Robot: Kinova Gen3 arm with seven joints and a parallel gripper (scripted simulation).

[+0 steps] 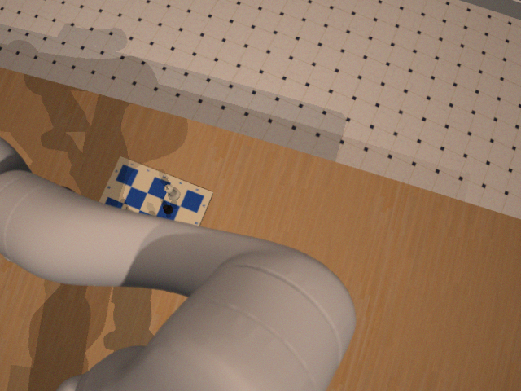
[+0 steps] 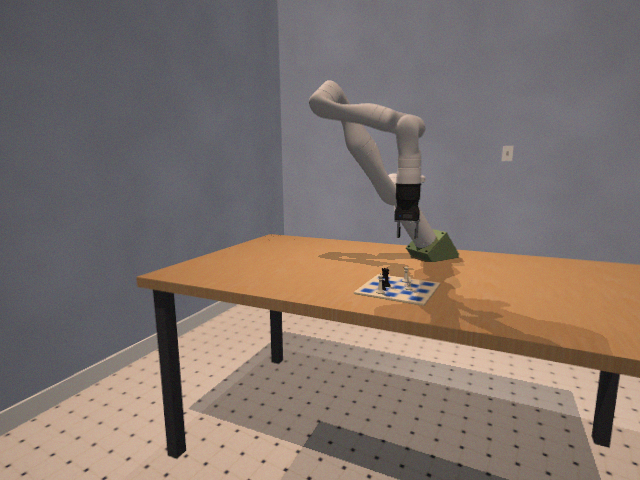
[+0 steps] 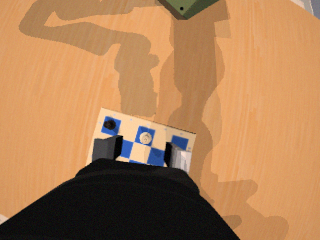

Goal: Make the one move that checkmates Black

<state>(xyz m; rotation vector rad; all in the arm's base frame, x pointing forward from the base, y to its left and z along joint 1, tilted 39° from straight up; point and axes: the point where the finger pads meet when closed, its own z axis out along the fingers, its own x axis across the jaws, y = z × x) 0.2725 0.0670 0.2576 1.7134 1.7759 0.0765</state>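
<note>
My gripper is now 17 cm above the blue-and-cream chessboard, 7 cm short of it and 2 cm to the left of it.
</note>
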